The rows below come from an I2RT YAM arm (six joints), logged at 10 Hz.
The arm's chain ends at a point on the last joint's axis. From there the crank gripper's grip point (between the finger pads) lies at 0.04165 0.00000 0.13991 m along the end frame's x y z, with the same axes.
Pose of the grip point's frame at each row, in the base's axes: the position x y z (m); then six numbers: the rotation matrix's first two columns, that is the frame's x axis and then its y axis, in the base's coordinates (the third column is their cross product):
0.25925, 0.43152, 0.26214, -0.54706, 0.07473, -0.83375, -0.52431, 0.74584, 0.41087
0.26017, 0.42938, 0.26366, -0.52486, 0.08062, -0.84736, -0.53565, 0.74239, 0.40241
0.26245, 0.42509, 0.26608, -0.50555, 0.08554, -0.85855, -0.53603, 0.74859, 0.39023
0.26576, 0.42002, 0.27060, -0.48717, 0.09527, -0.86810, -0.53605, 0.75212, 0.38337
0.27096, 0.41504, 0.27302, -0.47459, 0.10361, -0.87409, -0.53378, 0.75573, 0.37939
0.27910, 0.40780, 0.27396, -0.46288, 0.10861, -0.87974, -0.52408, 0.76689, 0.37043
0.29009, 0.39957, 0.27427, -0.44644, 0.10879, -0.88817, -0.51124, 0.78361, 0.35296
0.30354, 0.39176, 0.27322, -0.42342, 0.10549, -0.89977, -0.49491, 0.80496, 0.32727
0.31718, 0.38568, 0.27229, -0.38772, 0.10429, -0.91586, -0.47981, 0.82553, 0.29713
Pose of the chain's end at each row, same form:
0.19074, 0.33580, 0.34847, -0.54706, 0.07473, -0.83375, -0.52431, 0.74584, 0.41087
0.18948, 0.33297, 0.34743, -0.52486, 0.08062, -0.84736, -0.53565, 0.74239, 0.40241
0.18892, 0.32954, 0.34837, -0.50555, 0.08554, -0.85855, -0.53603, 0.74859, 0.39023
0.18959, 0.32482, 0.35088, -0.48717, 0.09527, -0.86810, -0.53605, 0.75212, 0.38337
0.19281, 0.32026, 0.35187, -0.47459, 0.10361, -0.87409, -0.53378, 0.75573, 0.37939
0.19836, 0.31478, 0.35230, -0.46288, 0.10861, -0.87974, -0.52408, 0.76689, 0.37043
0.20594, 0.30946, 0.35243, -0.44644, 0.10879, -0.88817, -0.51124, 0.78361, 0.35296
0.21501, 0.30568, 0.35108, -0.42342, 0.10549, -0.89977, -0.49491, 0.80496, 0.32727
0.22321, 0.30374, 0.34822, -0.38772, 0.10429, -0.91586, -0.47981, 0.82553, 0.29713

